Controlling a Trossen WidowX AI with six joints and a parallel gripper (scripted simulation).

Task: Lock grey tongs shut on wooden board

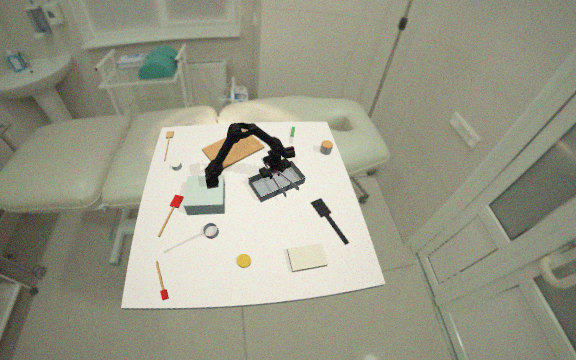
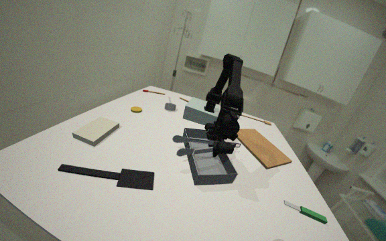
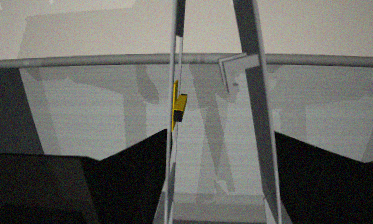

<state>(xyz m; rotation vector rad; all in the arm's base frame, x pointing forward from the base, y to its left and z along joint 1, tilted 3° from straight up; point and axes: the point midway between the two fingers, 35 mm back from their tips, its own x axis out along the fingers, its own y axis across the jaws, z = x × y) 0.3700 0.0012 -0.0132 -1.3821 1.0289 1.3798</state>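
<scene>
Right now my gripper tip is 10 mm short of the roasting tin and 30 mm to the left of it. Also, from my gripper tip: black spatula (210 mm ahead, 350 mm to the right, 20 mm below); wooden board (190 mm behind, 330 mm to the left, 20 mm below); yellow slider (20 mm behind, 30 mm to the left, 40 mm above).
</scene>
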